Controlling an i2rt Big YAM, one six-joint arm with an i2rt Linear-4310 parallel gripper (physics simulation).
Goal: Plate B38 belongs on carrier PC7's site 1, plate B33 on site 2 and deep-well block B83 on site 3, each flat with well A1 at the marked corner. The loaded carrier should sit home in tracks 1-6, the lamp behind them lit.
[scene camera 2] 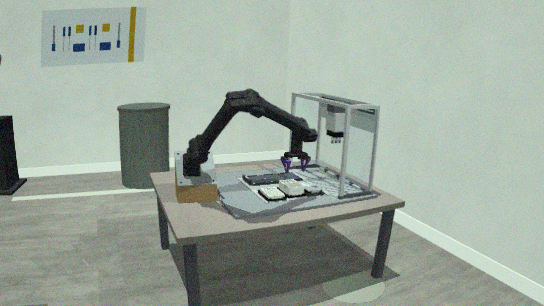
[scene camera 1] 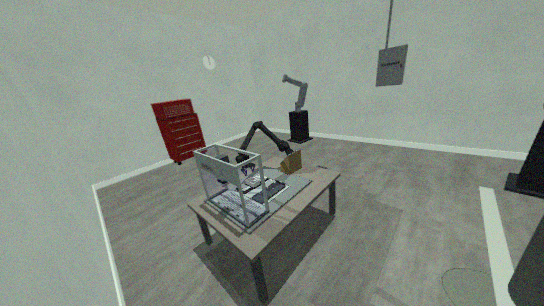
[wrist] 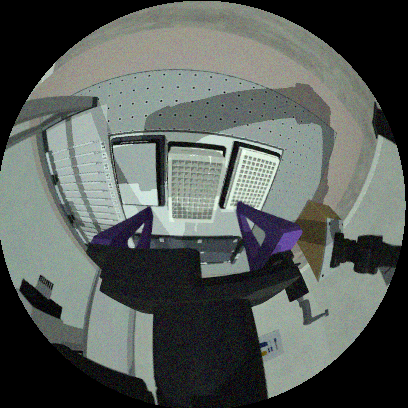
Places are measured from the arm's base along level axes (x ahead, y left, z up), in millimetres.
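Pixels of known places: gripper, between the fingertips: [scene camera 2: 294,172] [scene camera 1: 249,174] [wrist: 193,208]; arm's base, origin of its link: [scene camera 2: 191,165] [scene camera 1: 291,155] [wrist: 335,249].
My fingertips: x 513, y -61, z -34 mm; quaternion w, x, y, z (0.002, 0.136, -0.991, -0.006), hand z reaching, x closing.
Ahead of a thing's pixels: the offset from my fingertips to its middle. Level surfaces: height alone.
The dark carrier {41 mm back, 250 mm left, 104 mm down} [scene camera 1: 270,191] [scene camera 2: 265,178] [wrist: 212,246] lies beside the row of labware, partly hidden by my gripper in the wrist view. A tall pale block with square wells {7 mm back, 21 mm left, 86 mm down} [scene camera 2: 291,188] [wrist: 196,185] stands in the middle dark holder. A white plate with many small wells {117 mm back, 8 mm right, 100 mm down} [scene camera 2: 272,193] [wrist: 256,172] is in the holder on its right in the wrist view, and a flat, smooth-topped pale plate {98 mm ahead, 25 mm left, 100 mm down} [scene camera 2: 313,190] [wrist: 137,167] in the one on its left. My gripper [scene camera 1: 248,171] [scene camera 2: 295,170] [wrist: 193,208] is open and empty above the carrier area. Labels, marked corners and lamps are unreadable.
A framed enclosure {83 mm ahead, 157 mm left, 121 mm up} [scene camera 1: 202,175] [scene camera 2: 346,150] stands over the track deck [scene camera 1: 231,201] [wrist: 80,167], with a pipetting head {308 mm ahead, 193 mm left, 229 mm up} [scene camera 2: 335,120] hanging inside. A perforated grey board {119 mm down} [scene camera 2: 240,206] [wrist: 192,90] lies under the labware. The arm's base stands on a wooden block [scene camera 1: 291,162] [scene camera 2: 196,193].
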